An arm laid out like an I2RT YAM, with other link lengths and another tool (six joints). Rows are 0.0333 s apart.
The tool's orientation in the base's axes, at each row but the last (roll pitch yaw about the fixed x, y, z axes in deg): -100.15, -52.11, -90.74; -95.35, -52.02, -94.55; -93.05, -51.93, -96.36; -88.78, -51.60, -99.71; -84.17, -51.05, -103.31
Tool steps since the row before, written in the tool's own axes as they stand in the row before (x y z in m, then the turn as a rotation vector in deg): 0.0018, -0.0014, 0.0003, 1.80, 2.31, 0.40; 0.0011, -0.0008, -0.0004, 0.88, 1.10, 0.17; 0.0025, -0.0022, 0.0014, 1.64, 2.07, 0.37; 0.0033, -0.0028, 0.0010, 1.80, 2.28, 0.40; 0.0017, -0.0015, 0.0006, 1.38, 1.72, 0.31
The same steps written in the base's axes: 0.0005, -0.0001, 0.0022, -0.05, -2.96, -0.02; -0.0003, 0.0000, 0.0014, -0.05, -1.42, 0.01; 0.0015, 0.0000, 0.0033, -0.04, -2.67, 0.00; 0.0010, 0.0000, 0.0043, -0.05, -2.93, 0.00; 0.0005, 0.0000, 0.0023, -0.03, -2.23, 0.02
